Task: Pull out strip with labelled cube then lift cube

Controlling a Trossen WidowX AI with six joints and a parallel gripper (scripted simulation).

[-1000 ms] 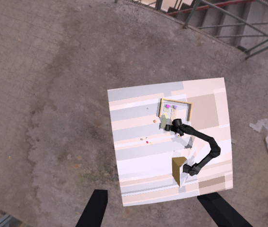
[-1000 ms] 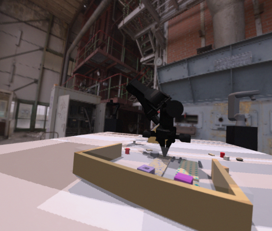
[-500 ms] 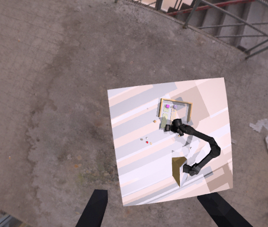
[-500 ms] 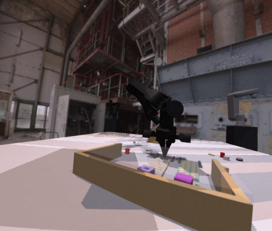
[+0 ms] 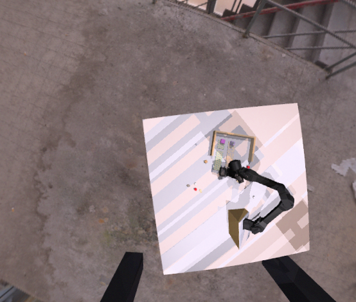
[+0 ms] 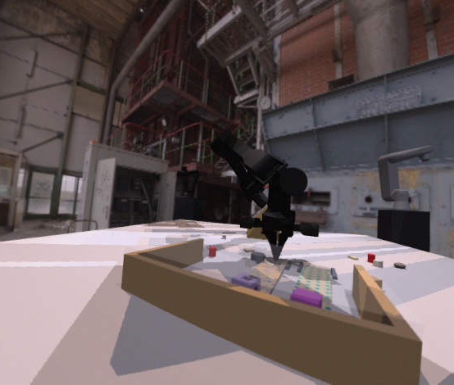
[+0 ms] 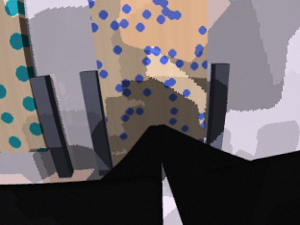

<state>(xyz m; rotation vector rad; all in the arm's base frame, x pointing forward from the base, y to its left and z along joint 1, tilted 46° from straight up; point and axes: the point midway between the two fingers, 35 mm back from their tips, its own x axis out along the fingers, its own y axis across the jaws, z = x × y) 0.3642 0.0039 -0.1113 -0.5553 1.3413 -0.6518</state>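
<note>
My gripper tip is 10 cm short of the strip and 1 cm to the left of it.
</note>
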